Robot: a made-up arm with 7 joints. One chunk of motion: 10 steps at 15 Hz.
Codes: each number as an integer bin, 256 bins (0 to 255) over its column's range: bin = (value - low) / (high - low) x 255, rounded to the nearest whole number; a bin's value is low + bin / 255 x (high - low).
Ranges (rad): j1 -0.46..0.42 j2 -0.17..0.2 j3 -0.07..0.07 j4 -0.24..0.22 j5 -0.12..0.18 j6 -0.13..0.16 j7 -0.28..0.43
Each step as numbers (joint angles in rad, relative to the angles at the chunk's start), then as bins.
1 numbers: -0.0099 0.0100 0.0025 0.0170 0.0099 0.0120 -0.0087
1 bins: 130 124 132 142 110 125 97
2 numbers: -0.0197 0.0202 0.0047 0.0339 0.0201 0.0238 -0.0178
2 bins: 128 131 136 152 119 135 94
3 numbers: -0.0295 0.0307 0.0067 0.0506 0.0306 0.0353 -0.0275
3 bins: 125 138 140 161 128 145 91
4 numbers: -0.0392 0.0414 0.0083 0.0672 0.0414 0.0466 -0.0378
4 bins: 122 146 143 170 137 155 87
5 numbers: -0.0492 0.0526 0.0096 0.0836 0.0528 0.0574 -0.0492
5 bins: 119 153 145 179 147 165 83
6 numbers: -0.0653 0.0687 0.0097 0.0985 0.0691 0.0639 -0.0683
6 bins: 114 165 145 188 161 170 76
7 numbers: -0.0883 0.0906 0.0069 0.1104 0.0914 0.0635 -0.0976
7 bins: 108 180 140 194 180 170 66
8 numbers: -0.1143 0.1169 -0.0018 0.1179 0.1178 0.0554 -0.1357
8 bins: 100 198 124 198 202 163 52
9 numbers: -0.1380 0.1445 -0.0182 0.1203 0.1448 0.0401 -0.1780
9 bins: 93 217 94 200 225 150 37
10 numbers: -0.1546 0.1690 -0.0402 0.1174 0.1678 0.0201 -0.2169
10 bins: 88 234 54 198 245 132 23
